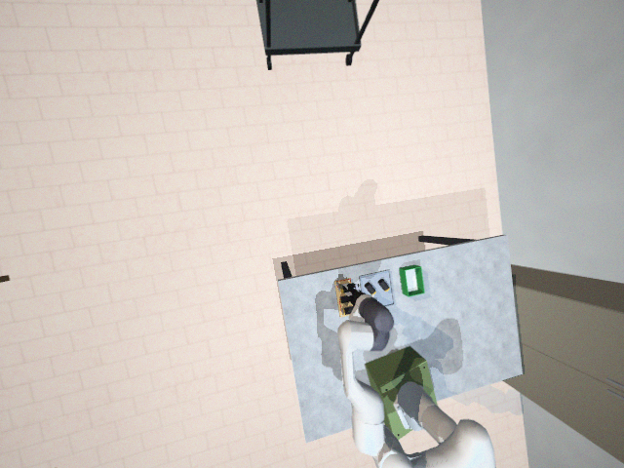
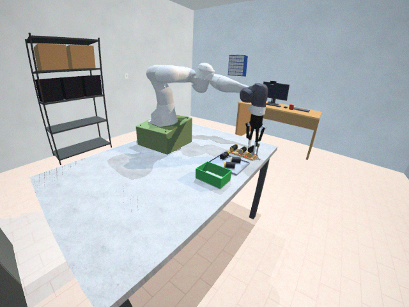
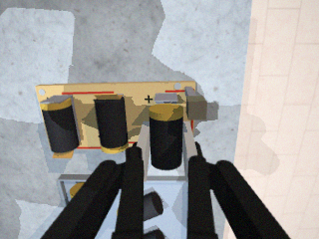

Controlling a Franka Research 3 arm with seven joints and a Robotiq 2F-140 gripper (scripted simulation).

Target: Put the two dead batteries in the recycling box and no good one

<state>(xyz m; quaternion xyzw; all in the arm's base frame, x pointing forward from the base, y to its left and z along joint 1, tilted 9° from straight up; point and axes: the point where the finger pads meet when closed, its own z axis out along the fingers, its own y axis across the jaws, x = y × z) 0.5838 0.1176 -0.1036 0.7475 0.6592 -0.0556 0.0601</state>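
Now: the post 3 cm ahead of my hand, 3 cm to the left of it and 4 cm below it. The rest, counted from my hand: grey tray: 9 cm behind, 18 cm to the right, 8 cm below; then green recycling box: 9 cm behind, 38 cm to the right, 7 cm below.
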